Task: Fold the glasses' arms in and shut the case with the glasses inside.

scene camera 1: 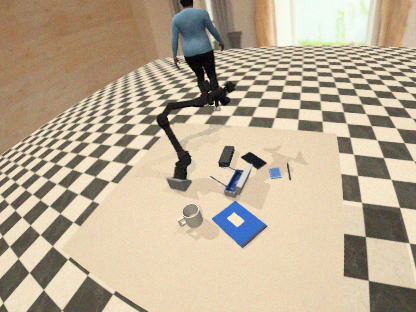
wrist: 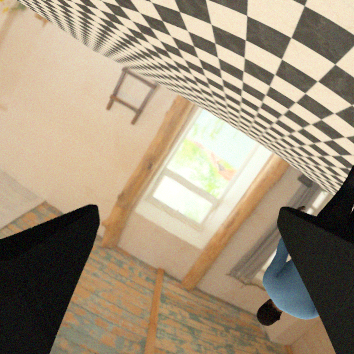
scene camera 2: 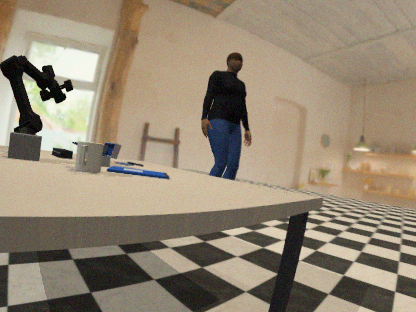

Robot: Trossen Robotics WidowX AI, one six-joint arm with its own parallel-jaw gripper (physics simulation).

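Frame: origin at the arm's base, x ahead, y left, z up, level; millimetres.
Where they show: gripper, fingertip midpoint: (wrist: 190, 215); arm's base at its link origin: (scene camera 1: 179, 178) (scene camera 2: 25, 145).
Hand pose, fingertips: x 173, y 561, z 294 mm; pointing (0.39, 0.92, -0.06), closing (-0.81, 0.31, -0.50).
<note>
Things, the pixels of their top centre, and the offset from my fingertips. "*": a spot on its surface instead. Level surfaces: height alone.
- open case at a spot on its surface: (scene camera 2: 114, 150) * dx +166, dy -596, dz -272 mm
- table at its surface level: dz -339 mm
- grey mug at a spot on its surface: (scene camera 2: 89, 157) * dx -2, dy -810, dz -296 mm
- blue book at its top centre: (scene camera 2: 138, 171) (scene camera 1: 238, 222) dx +213, dy -732, dz -331 mm
- black box at its top centre: (scene camera 2: 62, 149) (scene camera 1: 226, 153) dx +14, dy -299, dz -304 mm
- dark flat phone-like item at its top centre: (scene camera 1: 253, 159) dx +180, dy -298, dz -331 mm
- small blue square at a spot on its surface: (scene camera 1: 275, 173) * dx +323, dy -391, dz -335 mm
- pen at its top centre: (scene camera 1: 288, 169) dx +393, dy -356, dz -330 mm
The open case (scene camera 1: 244, 177) (scene camera 2: 114, 150) stands mid-table, grey outside and blue inside, its lid raised on the right side. The glasses (scene camera 1: 218, 181) lie in the case; their two thin dark arms stick out to the left, unfolded, in the scene camera 1 view. The lens part is too small to make out. In the scene camera 2 view the mug partly hides the case. My gripper (scene camera 1: 228, 93) (scene camera 2: 65, 91) (wrist: 190, 215) is open and empty, high in the air beyond the case and well away from it. Neither case nor glasses show in the wrist view.
On the table (scene camera 1: 295, 250) (scene camera 2: 225, 200) are a grey mug (scene camera 1: 192, 216) (scene camera 2: 89, 157), a blue book (scene camera 1: 245, 227) (scene camera 2: 137, 172), a black box (scene camera 1: 226, 156) (scene camera 2: 62, 153), a dark flat phone-like item (scene camera 1: 254, 160), a small blue square (scene camera 1: 275, 173) and a pen (scene camera 1: 289, 171). People stand beyond the table.
</note>
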